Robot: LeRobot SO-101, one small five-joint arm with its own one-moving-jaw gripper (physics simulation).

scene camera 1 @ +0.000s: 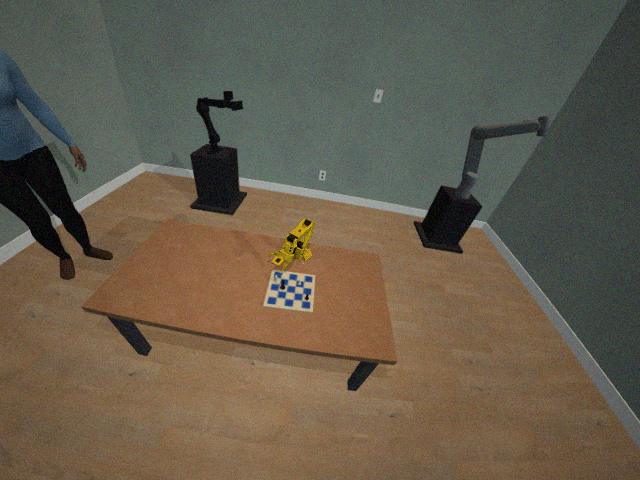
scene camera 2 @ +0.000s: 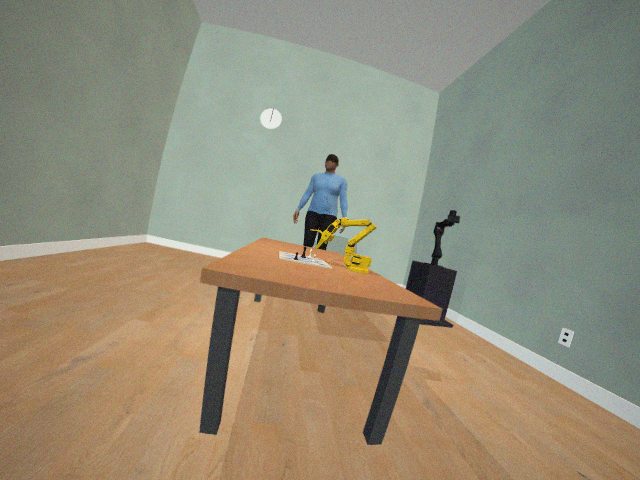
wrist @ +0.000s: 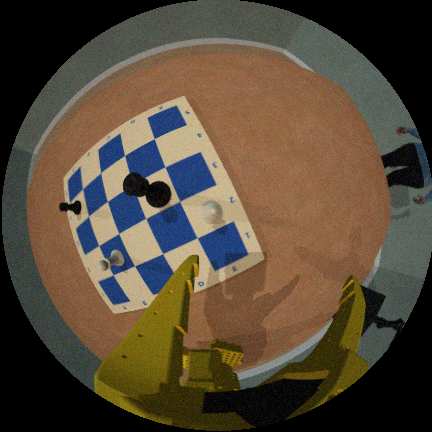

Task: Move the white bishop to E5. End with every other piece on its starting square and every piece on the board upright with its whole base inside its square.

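Pixels of known places: hand, its tool point: [scene camera 1: 281,270] [scene camera 2: 316,248] [wrist: 198,262]; arm's base, origin of its link: [scene camera 1: 301,257] [scene camera 2: 352,269] [wrist: 203,349].
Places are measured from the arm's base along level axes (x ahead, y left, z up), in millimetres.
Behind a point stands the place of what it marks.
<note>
The white bishop [scene camera 1: 275,277] @(x 198, y -99, z 35 mm) [scene camera 2: 310,252] @(x 194, y -94, z 32 mm) [wrist: 211,211] @(x 192, y -96, z 49 mm) stands upright on E2 of the blue and cream board [scene camera 1: 279,307] @(x 336, y -50, z 5 mm) [wrist: 256,254] @(x 133, y -123, z 6 mm); the wrist view looks down onto its top. A tall black piece [scene camera 1: 282,284] @(x 230, y -59, z 32 mm) [wrist: 158,194] @(x 223, y -61, z 19 mm) stands on D3. A white pawn [scene camera 1: 299,282] @(x 190, y 16, z 18 mm) [wrist: 117,258] @(x 186, y 11, z 14 mm) stands on B2. A small black pawn [scene camera 1: 307,297] @(x 271, y 64, z 19 mm) [wrist: 74,207] @(x 264, y 58, z 14 mm) stands on A4. E5 [wrist: 167,121] @(x 305, y -91, z 6 mm) shows as a bare blue corner square. My yellow gripper [scene camera 1: 276,261] @(x 170, y -78, z 59 mm) [scene camera 2: 314,239] @(x 170, y -78, z 59 mm) [wrist: 275,267] is open and empty, above the board's E1 side, apart from the bishop.
The board lies on the brown wooden table [scene camera 1: 196,268] @(x 197, y -491, z 0 mm) [scene camera 2: 258,258] @(x 405, y 173, z 0 mm). The yellow arm's base [scene camera 2: 357,262] @(x -9, y 19, z 39 mm) stands beside the board's row 1 side. A person [scene camera 1: 25,129] [scene camera 2: 326,196], a black arm on a pedestal [scene camera 1: 214,178] and a grey arm [scene camera 1: 475,149] stand away from the table.
</note>
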